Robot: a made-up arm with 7 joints. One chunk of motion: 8 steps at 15 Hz.
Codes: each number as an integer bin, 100 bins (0 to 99) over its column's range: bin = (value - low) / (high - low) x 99, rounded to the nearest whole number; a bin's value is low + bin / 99 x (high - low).
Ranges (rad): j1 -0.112..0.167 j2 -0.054..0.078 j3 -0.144..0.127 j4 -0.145..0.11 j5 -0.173..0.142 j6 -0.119..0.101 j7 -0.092..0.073
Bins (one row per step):
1: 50 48 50 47 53 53 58
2: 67 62 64 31 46 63 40
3: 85 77 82 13 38 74 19
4: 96 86 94 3 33 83 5
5: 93 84 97 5 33 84 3
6: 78 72 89 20 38 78 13
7: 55 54 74 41 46 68 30
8: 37 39 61 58 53 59 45
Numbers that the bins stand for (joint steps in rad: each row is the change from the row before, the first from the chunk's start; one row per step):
1: 0.02891 0.01000 -0.00713 -0.02394 -0.00436 -0.00122 0.00467
2: 0.07682 0.02867 0.03119 -0.06515 -0.02664 0.02100 -0.02533
3: 0.12755 0.04867 0.08046 -0.11152 -0.05209 0.04544 -0.06033
4: 0.15855 0.06067 0.11331 -0.13727 -0.06800 0.06544 -0.08367
5: 0.15009 0.05800 0.12153 -0.13212 -0.06800 0.06767 -0.08700
6: 0.10782 0.04200 0.09963 -0.09348 -0.05209 0.05433 -0.07033
7: 0.04300 0.01800 0.05857 -0.03939 -0.02664 0.03211 -0.04200
8: -0.00773 -0.00200 0.02298 0.00439 -0.00436 0.01211 -0.01700

